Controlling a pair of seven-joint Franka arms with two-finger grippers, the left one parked.
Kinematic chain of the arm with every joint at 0, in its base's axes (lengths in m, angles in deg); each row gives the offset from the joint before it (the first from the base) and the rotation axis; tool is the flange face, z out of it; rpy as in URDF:
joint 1: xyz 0 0 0.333 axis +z
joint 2: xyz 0 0 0 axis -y
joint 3: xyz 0 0 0.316 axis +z
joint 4: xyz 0.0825 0 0 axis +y
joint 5: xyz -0.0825 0 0.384 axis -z
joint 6: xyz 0 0 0 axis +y
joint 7: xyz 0.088 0 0 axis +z
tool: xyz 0 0 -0.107 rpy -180 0 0
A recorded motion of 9 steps. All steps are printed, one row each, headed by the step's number.
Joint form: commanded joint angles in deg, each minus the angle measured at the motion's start. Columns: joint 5, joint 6, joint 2, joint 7, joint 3, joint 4, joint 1.
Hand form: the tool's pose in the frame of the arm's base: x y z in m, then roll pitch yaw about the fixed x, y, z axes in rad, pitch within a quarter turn. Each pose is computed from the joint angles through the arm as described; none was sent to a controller.
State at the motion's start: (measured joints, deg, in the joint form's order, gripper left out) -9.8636 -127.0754 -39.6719 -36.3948 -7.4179 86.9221 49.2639
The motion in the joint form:
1: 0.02 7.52 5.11 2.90 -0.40 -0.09 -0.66
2: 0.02 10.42 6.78 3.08 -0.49 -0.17 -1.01
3: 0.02 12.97 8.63 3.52 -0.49 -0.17 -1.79
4: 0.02 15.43 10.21 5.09 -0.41 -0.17 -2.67
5: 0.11 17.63 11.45 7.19 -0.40 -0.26 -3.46
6: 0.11 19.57 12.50 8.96 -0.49 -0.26 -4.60
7: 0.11 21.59 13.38 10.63 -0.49 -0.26 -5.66
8: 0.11 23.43 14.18 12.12 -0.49 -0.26 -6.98
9: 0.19 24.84 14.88 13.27 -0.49 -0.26 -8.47
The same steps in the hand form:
1: 0.5166 0.4768 0.3101 -3.0983 0.0614 0.0646
2: 0.5160 0.4704 0.3269 -3.1050 0.0811 0.0637
3: 0.5181 0.4606 0.3456 -3.1059 0.0949 0.0611
4: 0.5201 0.4502 0.3611 -3.1063 0.1107 0.0778
5: 0.5222 0.4404 0.3735 -3.1072 0.1242 0.1046
6: 0.5274 0.4267 0.3834 -3.1080 0.1382 0.1169
7: 0.5310 0.4142 0.3911 -3.1100 0.1565 0.1303
8: 0.5364 0.3995 0.3981 -3.1109 0.1734 0.1358
9: 0.5435 0.3835 0.4045 -3.1113 0.1846 0.1324

